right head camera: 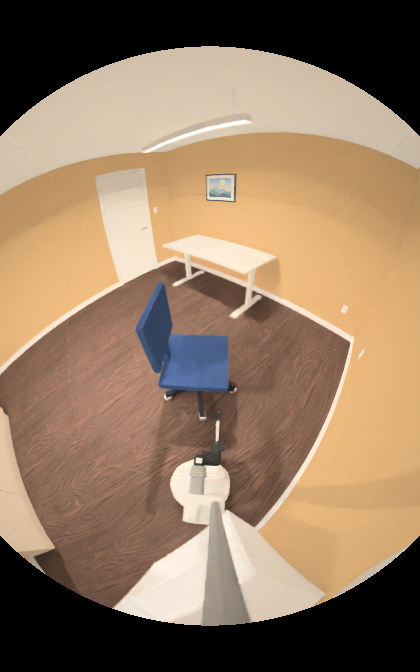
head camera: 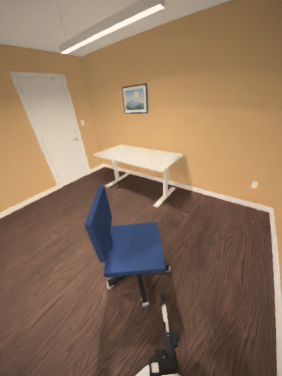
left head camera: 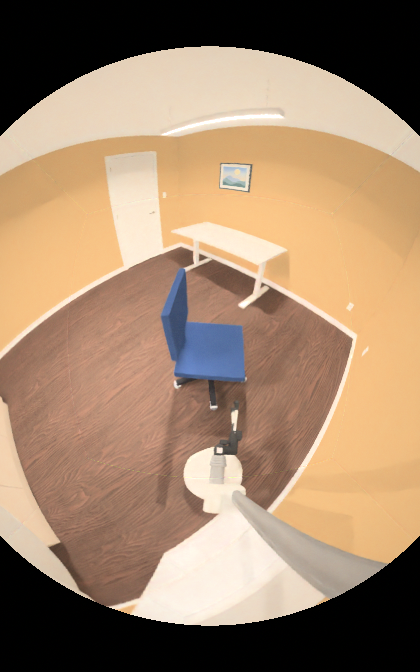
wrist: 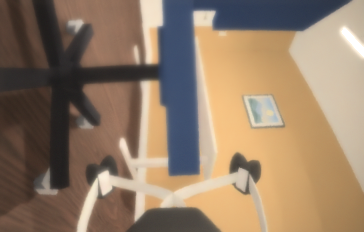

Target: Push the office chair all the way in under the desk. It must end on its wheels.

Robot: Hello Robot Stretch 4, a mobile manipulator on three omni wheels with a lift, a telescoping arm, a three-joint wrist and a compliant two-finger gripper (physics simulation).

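Places are measured from the robot's base along level axes (x ahead, y left, z up), in millimetres.
Pixels of known places: gripper, between the fingertips: (head camera: 162,297) (wrist: 174,167).
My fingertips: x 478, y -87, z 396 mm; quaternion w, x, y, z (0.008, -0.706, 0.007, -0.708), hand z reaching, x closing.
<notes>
Behind a point stands the place of what it marks.
The blue office chair (head camera: 135,247) {x 848, y 88, z 443 mm} (left head camera: 212,350) (right head camera: 197,362) (wrist: 181,100) {x 647, y -2, z 413 mm} stands upright on its wheels, apart from the white desk (head camera: 145,156) {x 2424, y -122, z 694 mm} (left head camera: 230,242) (right head camera: 220,252) (wrist: 209,120) {x 1991, y -82, z 672 mm}. Its backrest is on the left in the head views, and its seat points right, alongside the desk. My gripper (head camera: 163,299) {x 478, y -87, z 396 mm} (left head camera: 235,405) (right head camera: 218,415) (wrist: 174,167) {x 478, y -87, z 396 mm} is open, low on the near side of the chair by the seat's right part. The wrist view is rolled sideways; the seat's edge shows between the spread fingertips. Whether they touch it I cannot tell.
The desk stands along the back wall, with its foot bars (head camera: 164,197) on the floor. Dark wood floor (head camera: 210,240) {x 1180, y -831, z -26 mm} lies between chair and desk. A white door (head camera: 42,125) {x 2922, y 1732, z 1280 mm} is at the left. A pale block (left head camera: 20,475) (right head camera: 22,490) stands at the left edge.
</notes>
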